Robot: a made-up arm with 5 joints. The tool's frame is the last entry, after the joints.
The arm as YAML. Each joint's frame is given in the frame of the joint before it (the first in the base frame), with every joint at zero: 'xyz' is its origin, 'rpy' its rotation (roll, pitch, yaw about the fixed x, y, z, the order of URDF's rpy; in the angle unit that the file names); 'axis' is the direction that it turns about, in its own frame. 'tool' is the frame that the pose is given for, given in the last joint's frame.
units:
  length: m
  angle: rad
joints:
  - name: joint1
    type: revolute
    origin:
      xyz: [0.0, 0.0, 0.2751]
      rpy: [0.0, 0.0, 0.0]
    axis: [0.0, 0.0, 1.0]
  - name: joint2
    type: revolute
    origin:
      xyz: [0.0, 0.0, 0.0]
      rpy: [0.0, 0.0, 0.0]
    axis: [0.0, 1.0, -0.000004]
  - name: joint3
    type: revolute
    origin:
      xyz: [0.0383, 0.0, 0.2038]
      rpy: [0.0, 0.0, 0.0]
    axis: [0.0, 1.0, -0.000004]
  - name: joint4
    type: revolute
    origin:
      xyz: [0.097, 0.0, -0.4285]
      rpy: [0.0, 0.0, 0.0]
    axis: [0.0, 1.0, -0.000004]
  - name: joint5
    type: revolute
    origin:
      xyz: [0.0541, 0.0, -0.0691]
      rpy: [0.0, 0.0, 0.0]
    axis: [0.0, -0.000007, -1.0]
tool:
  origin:
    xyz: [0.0, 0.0, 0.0]
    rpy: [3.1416, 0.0, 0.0]
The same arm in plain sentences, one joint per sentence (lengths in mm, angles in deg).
The arm has five revolute joints in a row. What follows holds with every joint at zero, and every direction is one of the base frame's.
Joint 1 lies 275.1 mm along +z from the base frame's origin and turns about +z.
Joint 2 lies at the same point as joint 1 and turns about +y.
Joint 3 lies 38.3 mm along +x and 203.8 mm along +z from joint 2 and turns about +y.
Joint 4 lies 97 mm along +x and 428.5 mm along -z from joint 3 and turns about +y.
Joint 5 lies 54.1 mm along +x and 69.1 mm along -z from joint 4 and turns about -z.
The tool frame, which is the frame that the pose is given for, lies at the same point as joint 5; its axes are the base frame's turned by roll -180, pitch 0 and yaw 0 deg (as in URDF: about the fixed x, then y, then z).

